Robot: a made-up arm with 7 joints.
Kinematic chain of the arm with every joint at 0, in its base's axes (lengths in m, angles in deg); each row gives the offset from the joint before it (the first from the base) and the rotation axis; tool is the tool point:
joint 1: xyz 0 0 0.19 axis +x
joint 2: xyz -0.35 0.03 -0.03 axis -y
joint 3: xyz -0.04 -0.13 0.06 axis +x
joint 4: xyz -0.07 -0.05 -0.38 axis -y
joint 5: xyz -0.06 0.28 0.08 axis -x
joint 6: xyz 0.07 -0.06 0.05 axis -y
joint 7: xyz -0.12 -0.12 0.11 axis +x
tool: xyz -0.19 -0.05 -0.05
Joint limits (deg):
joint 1: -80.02..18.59
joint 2: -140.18..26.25
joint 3: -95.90..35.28
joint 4: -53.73..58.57
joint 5: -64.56..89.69
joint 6: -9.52..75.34
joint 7: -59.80..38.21
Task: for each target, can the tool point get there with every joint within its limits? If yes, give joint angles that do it. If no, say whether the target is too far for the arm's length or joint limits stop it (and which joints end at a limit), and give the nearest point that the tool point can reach.
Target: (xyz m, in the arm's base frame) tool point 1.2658 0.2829 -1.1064
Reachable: no: too far | nearest point 0.1174 0.3019 -0.1947 | short by 1.466 m
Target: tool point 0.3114 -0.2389 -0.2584
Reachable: no: joint limits stop it (at a limit: joint 1, joint 2, joint 3, joint 5, joint 6, joint 7) | nearest point 0.0703 -0.0755 -0.0879 | short by 0.337 m
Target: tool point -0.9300 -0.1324 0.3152
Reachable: yes | joints 1.93 -41.44 -33.61 34.72 47.63 0.04 0.96
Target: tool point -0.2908 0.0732 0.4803
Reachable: yes | joints -45.59 -103.28 -33.24 -32.58 16.56 26.53 -33.69
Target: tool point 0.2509 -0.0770 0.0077
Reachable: no: joint limits stop it (at a limit: joint 1, joint 2, joint 3, joint 6, joint 7) | nearest point 0.1055 -0.0121 -0.0073 | short by 0.160 m
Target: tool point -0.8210 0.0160 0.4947
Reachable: yes | joints -47.92 -90.11 -12.76 27.26 6.06 57.23 22.90
